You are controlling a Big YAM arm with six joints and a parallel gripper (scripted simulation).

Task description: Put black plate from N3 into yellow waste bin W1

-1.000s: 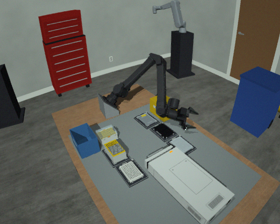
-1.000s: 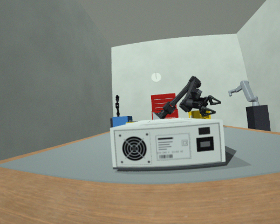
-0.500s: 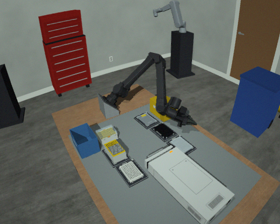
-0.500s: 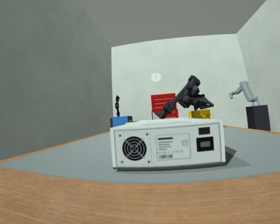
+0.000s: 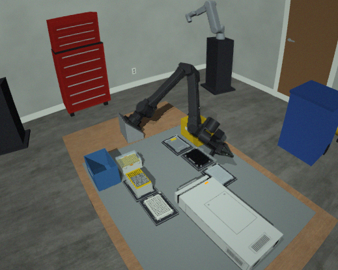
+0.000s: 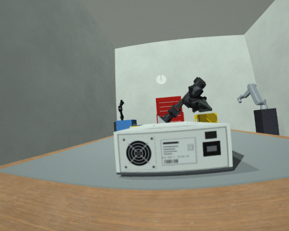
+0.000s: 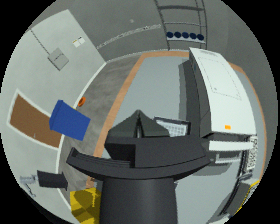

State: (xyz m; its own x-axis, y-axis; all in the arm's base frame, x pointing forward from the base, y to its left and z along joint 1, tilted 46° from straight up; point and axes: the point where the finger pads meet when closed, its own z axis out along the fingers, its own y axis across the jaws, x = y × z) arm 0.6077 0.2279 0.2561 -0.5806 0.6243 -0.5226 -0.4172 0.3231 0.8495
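Now: hand 190 mm past the black plate, 90 mm to the left of it and 120 mm above it. The rest, counted from my hand: white well plate 40 mm ahead, 430 mm to the right, 120 mm below; yellow waste bin 390 mm behind, 20 mm to the left, 100 mm below; large white instrument 210 mm ahead, 210 mm to the right, 90 mm below.
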